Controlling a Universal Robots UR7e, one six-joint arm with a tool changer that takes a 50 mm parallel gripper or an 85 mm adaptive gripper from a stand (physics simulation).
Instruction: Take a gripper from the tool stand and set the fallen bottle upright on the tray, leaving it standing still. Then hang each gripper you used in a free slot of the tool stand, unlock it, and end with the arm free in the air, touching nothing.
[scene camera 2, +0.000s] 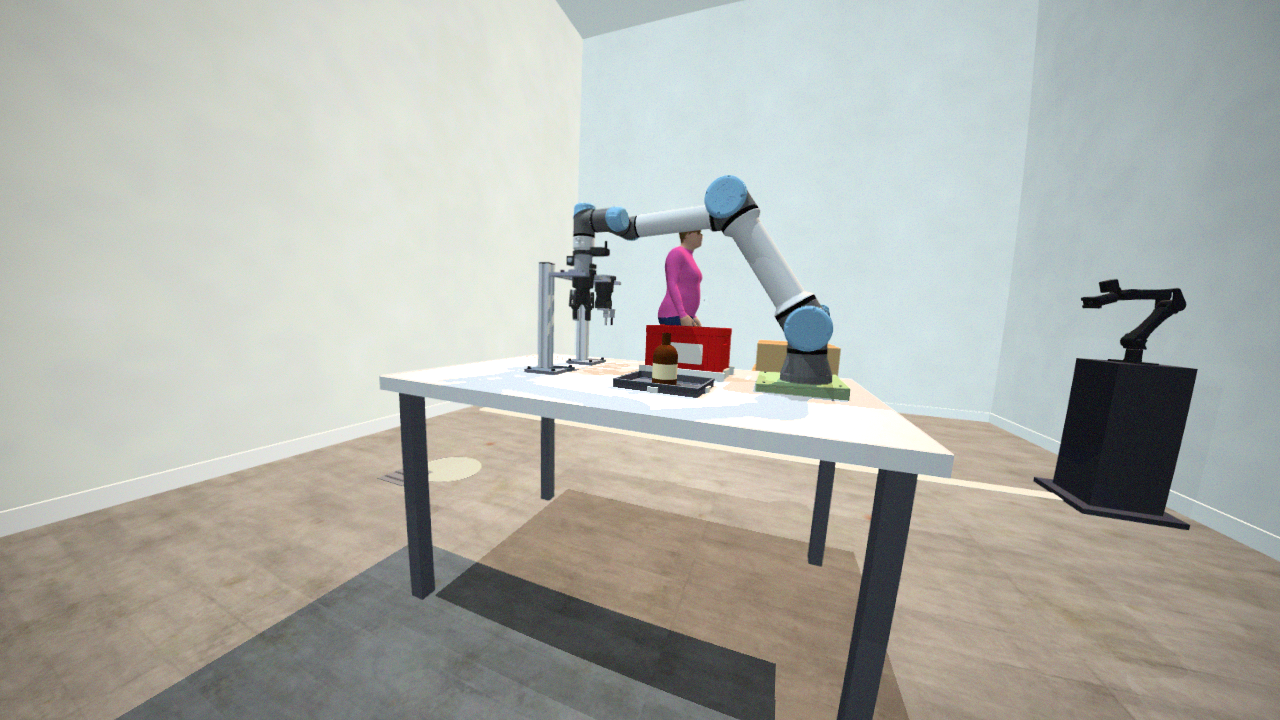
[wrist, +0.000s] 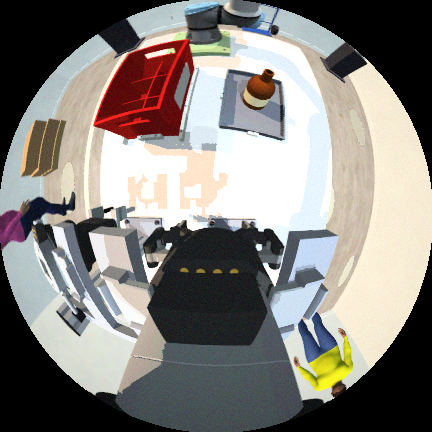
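Pixels of known places: hand, tool point: (scene camera 2: 583, 269); arm's base, link origin: (scene camera 2: 805, 379) (wrist: 203, 37).
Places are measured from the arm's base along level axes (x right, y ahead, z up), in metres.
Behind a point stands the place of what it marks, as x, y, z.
Observation:
The brown bottle (scene camera 2: 665, 358) @[-0.239, 0.382, 0.057] (wrist: 260, 90) @[-0.197, 0.426, 0.076] stands upright on the dark tray (scene camera 2: 687, 389) @[-0.302, 0.296, -0.012] (wrist: 236, 112) @[-0.153, 0.454, -0.026]. My gripper (scene camera 2: 581, 315) (wrist: 215, 234) is on the arm's end at the tool stand (scene camera 2: 546, 313) @[-0.193, 0.835, 0.171] (wrist: 314, 252) @[-0.165, 0.700, 0.311], pointing down, its fingers spread wide and empty. In the wrist view it sits between two of the stand's grey slot arms, one on each side. Whether it is locked to the arm cannot be seen. A second gripper (scene camera 2: 605, 293) (wrist: 95, 240) hangs in the neighbouring slot; it is partly hidden in the wrist view.
A red crate (scene camera 2: 716, 346) @[-0.005, 0.283, 0.085] (wrist: 169, 116) @[0.000, 0.531, 0.083] stands beside the tray. Cardboard boxes (scene camera 2: 769, 355) (wrist: 42, 148) are behind the table. A person in pink (scene camera 2: 682, 284) (wrist: 11, 226) is beyond the table; a person in yellow (wrist: 326, 367) is behind the stand.

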